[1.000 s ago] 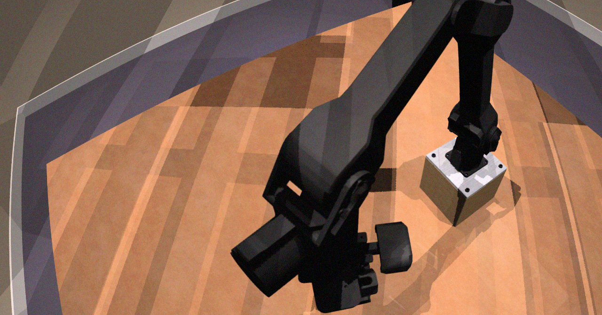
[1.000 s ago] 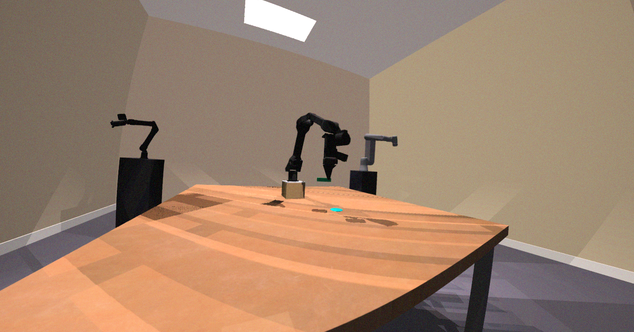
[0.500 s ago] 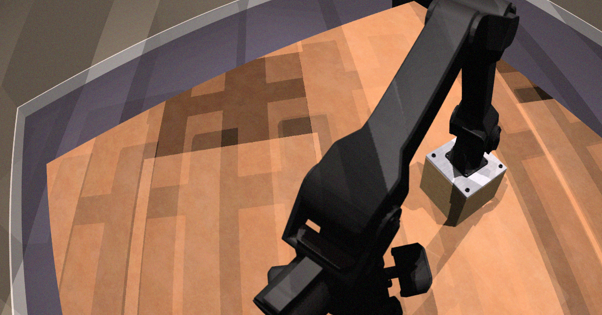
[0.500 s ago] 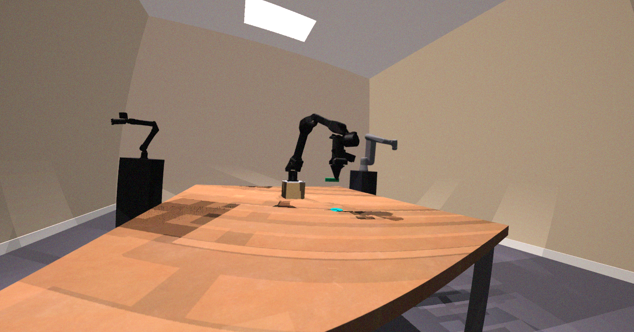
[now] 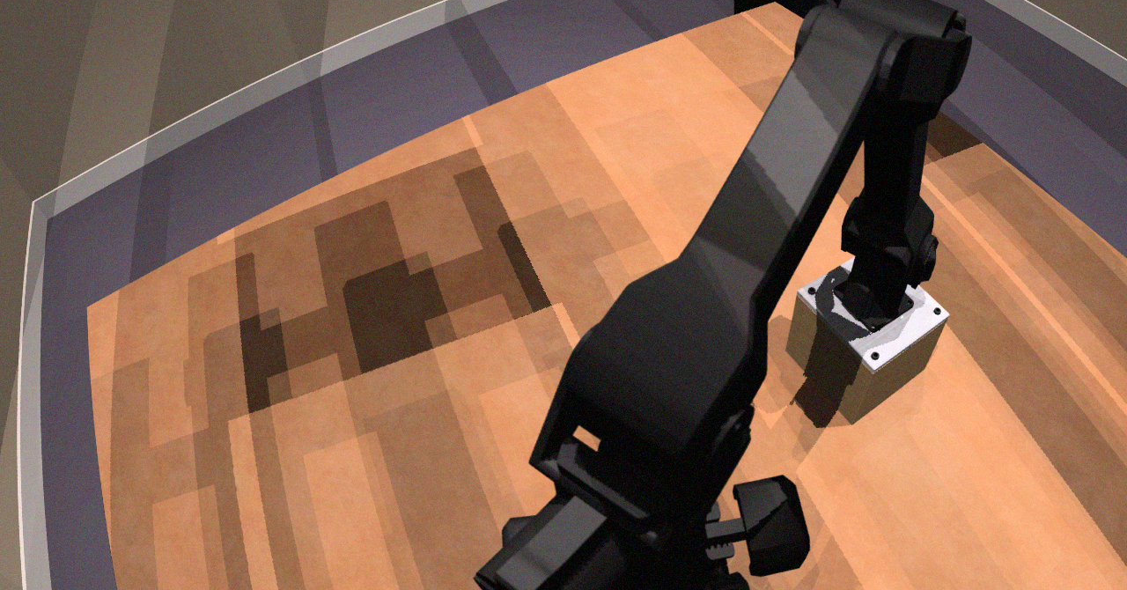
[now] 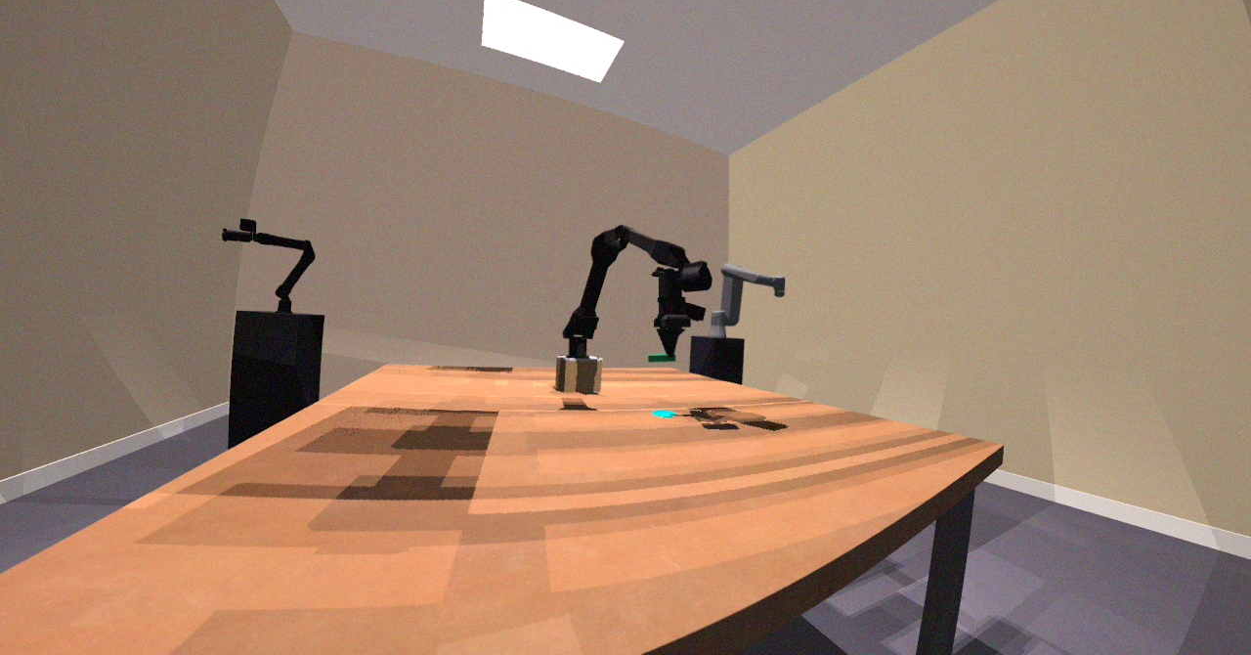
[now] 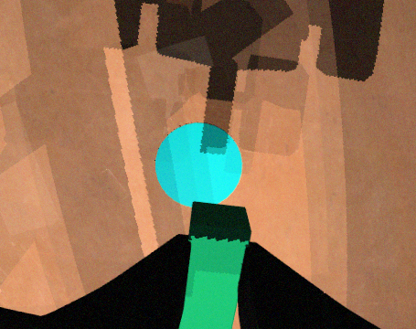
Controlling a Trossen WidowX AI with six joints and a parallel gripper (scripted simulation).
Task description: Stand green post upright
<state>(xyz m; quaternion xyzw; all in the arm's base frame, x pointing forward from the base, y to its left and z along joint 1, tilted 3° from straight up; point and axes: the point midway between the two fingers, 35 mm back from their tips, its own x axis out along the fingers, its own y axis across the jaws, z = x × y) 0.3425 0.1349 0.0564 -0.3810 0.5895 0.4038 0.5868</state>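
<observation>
Now: gripper tip 1 cm past the cyan circle and 14 cm above it. Round my gripper tip: green post 1 cm behind, 2 cm to the right.
</observation>
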